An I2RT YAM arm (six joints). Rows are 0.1 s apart.
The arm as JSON. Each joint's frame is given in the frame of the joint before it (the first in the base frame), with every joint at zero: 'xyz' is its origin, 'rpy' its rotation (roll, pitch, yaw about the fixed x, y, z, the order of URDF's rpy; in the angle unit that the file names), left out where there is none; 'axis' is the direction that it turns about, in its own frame. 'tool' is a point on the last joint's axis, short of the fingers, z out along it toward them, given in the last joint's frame.
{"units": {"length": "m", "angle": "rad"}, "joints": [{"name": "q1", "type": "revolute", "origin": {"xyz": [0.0, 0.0, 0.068]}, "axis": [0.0, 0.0, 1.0]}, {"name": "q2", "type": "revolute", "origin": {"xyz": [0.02, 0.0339, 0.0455]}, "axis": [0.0, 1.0, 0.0]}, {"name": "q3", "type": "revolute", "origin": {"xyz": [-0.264, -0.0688, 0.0]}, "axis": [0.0, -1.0, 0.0]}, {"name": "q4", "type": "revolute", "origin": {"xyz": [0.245, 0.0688, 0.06]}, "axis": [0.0, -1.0, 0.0]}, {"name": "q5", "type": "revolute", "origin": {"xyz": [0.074, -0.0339, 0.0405]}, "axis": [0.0, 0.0, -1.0]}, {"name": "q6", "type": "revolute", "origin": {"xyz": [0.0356, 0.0, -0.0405]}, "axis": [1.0, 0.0, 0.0]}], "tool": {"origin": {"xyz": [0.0, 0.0, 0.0], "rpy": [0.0, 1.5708, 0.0]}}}
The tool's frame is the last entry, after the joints.
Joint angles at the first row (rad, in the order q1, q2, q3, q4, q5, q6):
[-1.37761, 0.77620, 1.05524, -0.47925, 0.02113, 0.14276]
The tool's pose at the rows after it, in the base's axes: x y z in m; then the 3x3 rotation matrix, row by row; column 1 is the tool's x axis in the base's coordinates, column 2 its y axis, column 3 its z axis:
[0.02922 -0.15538 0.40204], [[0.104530 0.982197 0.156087], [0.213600 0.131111 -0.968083], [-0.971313 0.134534 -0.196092]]
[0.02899 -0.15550 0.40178], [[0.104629 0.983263 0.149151], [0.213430 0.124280 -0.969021], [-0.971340 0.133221 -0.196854]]
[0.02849 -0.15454 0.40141], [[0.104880 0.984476 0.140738], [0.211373 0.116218 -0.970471], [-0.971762 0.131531 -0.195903]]
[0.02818 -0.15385 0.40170], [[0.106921 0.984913 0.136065], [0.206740 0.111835 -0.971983], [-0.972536 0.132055 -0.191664]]
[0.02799 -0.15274 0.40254], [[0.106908 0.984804 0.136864], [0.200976 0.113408 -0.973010], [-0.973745 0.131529 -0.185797]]
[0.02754 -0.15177 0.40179], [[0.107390 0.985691 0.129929], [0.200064 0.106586 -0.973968], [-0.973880 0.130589 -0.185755]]
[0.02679 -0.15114 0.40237], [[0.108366 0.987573 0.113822], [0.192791 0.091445 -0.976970], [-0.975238 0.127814 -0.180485]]
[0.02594 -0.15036 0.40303], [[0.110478 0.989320 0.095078], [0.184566 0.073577 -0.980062], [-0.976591 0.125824 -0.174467]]
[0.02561 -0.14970 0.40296], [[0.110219 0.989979 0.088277], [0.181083 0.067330 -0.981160], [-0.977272 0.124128 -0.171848]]
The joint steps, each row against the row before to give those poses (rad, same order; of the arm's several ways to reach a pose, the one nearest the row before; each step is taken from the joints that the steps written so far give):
[0.00007, -0.00002, -0.00033, 0.00305, 0.01162, 0.00142]
[0.00000, 0.00001, -0.00079, -0.00004, 0.00699, 0.00011]
[-0.00002, -0.00449, -0.00276, -0.00083, 0.00853, -0.00010]
[0.00002, -0.00314, -0.00120, 0.00235, 0.00489, 0.00116]
[0.00004, -0.00388, 0.00039, 0.00171, -0.00054, -0.00113]
[-0.00005, -0.00498, -0.00405, -0.00095, 0.00695, 0.00035]
[-0.00027, -0.00278, -0.00026, 0.00264, 0.01616, -0.00033]
[-0.00007, -0.00332, -0.00030, 0.00282, 0.01899, 0.00073]
[0.00041, -0.00320, -0.00196, 0.00131, 0.00732, -0.00077]

